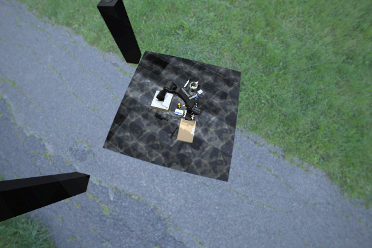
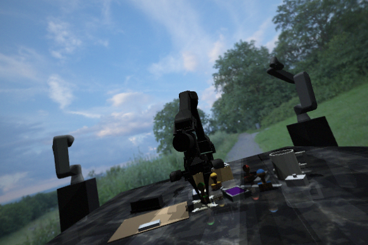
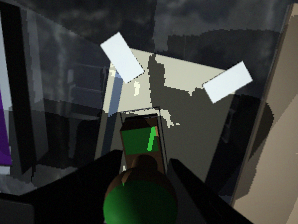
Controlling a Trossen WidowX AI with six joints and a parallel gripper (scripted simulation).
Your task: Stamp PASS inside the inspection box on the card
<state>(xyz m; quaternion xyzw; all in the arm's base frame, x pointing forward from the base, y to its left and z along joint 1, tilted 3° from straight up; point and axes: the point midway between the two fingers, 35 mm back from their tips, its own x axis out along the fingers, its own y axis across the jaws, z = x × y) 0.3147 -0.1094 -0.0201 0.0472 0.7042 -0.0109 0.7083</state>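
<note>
Right now my gripper tip is right at the green-knobbed stamp. The rest, counted from my gripper tip: purple ink pad (2 cm ahead, 10 cm to the left, 2 cm below); pale card (1 cm to the right, 2 cm below); yellow-knobbed stamp (12 cm behind, 8 cm to the left).
</note>
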